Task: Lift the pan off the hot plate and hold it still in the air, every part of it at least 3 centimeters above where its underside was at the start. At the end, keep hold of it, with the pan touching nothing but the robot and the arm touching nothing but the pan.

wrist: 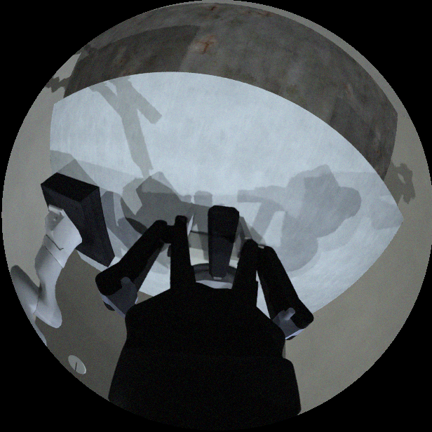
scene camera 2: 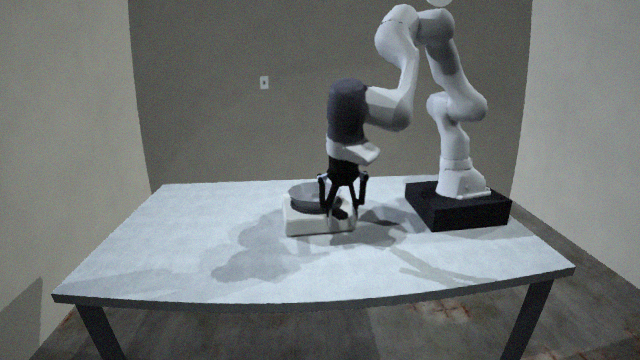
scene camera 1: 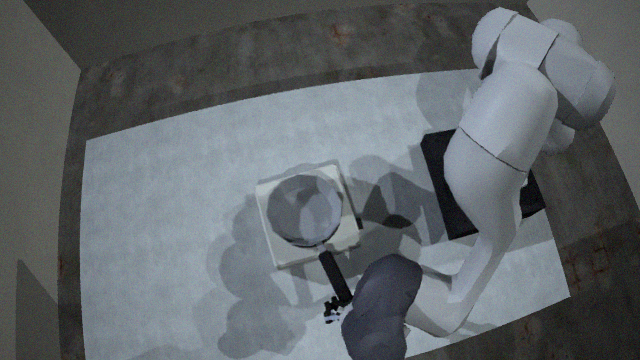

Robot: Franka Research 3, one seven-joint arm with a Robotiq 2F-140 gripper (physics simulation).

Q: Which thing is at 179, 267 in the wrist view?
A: My gripper.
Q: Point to a cream hot plate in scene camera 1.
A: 346, 236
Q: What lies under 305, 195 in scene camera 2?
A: A grey pan.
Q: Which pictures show the grey pan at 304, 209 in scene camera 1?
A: The wrist view, scene camera 2 and scene camera 1: all of them.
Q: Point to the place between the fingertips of my gripper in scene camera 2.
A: At 340, 223
